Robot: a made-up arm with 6 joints.
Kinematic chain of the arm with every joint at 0, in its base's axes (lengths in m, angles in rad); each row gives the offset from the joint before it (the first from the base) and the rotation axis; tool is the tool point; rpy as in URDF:
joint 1: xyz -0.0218 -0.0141 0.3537 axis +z
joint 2: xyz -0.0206 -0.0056 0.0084 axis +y
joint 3: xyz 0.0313 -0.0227 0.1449 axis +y
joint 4: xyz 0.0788 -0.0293 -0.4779 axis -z
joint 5: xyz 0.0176 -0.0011 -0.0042 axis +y
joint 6: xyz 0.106 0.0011 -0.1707 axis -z
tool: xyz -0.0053 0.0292 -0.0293 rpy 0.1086 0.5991 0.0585
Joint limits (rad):
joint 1: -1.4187..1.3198
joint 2: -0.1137..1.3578
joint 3: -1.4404..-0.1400
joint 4: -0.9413..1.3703
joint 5: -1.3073..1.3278
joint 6: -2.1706..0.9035
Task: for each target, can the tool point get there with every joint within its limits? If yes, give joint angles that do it. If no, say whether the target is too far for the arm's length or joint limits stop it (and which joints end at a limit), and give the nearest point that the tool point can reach.
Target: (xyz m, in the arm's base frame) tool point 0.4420 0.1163 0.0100
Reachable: yes | joints 0.8009 0.3357 -0.6661 1.0513 -0.7860 -1.3721
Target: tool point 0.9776 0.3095 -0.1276
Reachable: no: too far | nearest point 0.6437 0.2014 0.0329 | short by 0.386 m
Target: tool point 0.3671 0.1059 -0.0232
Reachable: yes | joints 0.3327 0.0374 -0.7129 0.2091 1.0392 -0.5915
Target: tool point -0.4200 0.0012 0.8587
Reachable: no: joint limits stop it (at a limit: joint 1, joint 2, joint 3, joint 5, joint 6) | nearest point -0.2046 -0.4577 0.7349 | short by 0.522 m
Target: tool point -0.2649 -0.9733 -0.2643
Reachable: no: too far | nearest point -0.1129 -0.6423 -0.0599 | short by 0.418 m
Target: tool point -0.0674 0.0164 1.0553
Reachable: no: joint limits stop it (at a limit: joint 1, joint 2, joint 3, joint 5, joint 6) | nearest point 0.0824 0.3847 0.8195 | short by 0.462 m
